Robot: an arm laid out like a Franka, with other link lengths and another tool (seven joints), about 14 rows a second.
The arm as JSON. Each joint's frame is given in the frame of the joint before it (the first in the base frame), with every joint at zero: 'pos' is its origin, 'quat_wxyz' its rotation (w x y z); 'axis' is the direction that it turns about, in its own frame. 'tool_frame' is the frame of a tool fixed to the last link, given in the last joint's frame.
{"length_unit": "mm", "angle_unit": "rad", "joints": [
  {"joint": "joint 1", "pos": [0.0, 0.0, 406.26], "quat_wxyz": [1.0, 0.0, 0.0, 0.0], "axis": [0.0, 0.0, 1.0]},
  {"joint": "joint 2", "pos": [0.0, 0.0, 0.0], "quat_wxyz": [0.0, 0.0, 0.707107, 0.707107], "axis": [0.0, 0.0, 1.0]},
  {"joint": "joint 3", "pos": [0.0, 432.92, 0.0], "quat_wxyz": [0.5, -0.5, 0.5, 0.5], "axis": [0.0, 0.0, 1.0]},
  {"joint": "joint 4", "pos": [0.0, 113.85, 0.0], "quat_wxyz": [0.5, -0.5, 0.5, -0.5], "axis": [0.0, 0.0, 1.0]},
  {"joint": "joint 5", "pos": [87.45, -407.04, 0.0], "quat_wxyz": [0.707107, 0.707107, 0.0, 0.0], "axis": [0.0, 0.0, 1.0]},
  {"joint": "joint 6", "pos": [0.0, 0.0, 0.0], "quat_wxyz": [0.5, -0.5, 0.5, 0.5], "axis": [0.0, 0.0, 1.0]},
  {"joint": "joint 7", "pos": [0.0, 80.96, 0.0], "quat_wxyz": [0.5, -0.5, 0.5, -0.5], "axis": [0.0, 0.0, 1.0]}
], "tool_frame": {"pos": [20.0, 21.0, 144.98], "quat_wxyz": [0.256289, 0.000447, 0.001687, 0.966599]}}
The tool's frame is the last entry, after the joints.
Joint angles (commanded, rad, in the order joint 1, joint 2, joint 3, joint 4, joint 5, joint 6, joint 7), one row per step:
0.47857, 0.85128, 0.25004, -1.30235, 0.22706, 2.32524, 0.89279
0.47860, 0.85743, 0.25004, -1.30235, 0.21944, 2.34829, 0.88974
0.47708, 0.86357, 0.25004, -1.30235, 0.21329, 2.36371, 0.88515
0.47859, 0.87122, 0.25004, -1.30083, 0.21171, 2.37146, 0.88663
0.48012, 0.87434, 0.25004, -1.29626, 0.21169, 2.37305, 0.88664
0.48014, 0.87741, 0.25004, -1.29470, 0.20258, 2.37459, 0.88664
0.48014, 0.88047, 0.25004, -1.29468, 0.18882, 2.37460, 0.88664
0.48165, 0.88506, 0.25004, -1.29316, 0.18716, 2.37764, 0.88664
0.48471, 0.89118, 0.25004, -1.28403, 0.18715, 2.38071, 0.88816
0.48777, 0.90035, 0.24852, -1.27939, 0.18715, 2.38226, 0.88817
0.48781, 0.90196, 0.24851, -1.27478, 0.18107, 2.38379, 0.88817
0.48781, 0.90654, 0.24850, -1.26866, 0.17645, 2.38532, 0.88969
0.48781, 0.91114, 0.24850, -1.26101, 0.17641, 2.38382, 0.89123
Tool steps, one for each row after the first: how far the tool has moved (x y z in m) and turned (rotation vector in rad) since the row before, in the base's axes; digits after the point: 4 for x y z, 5 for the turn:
0.0027, 0.0002, -0.0034, 0.00321, -0.01887, -0.00154
0.0025, -0.0010, -0.0041, 0.00065, -0.01245, 0.00044
0.0002, 0.0012, -0.0053, -0.00003, -0.00103, -0.00205
0.0004, 0.0014, -0.0003, 0.00197, -0.00212, 0.00010
0.0004, -0.0002, -0.0021, -0.00529, -0.00507, 0.00412
-0.0002, -0.0006, -0.0032, -0.00970, -0.00533, 0.00748
-0.0004, 0.0011, -0.0031, -0.00078, -0.00056, 0.00109
0.0008, 0.0028, -0.0006, 0.00398, -0.00366, -0.00114
-0.0003, 0.0015, -0.0059, -0.00186, 0.00266, 0.00068
0.0013, 0.0002, 0.0008, -0.00095, -0.00699, 0.00196
0.0016, 0.0003, -0.0011, -0.00059, -0.00412, -0.00059
0.0016, 0.0004, -0.0005, 0.00159, -0.00017, -0.00238

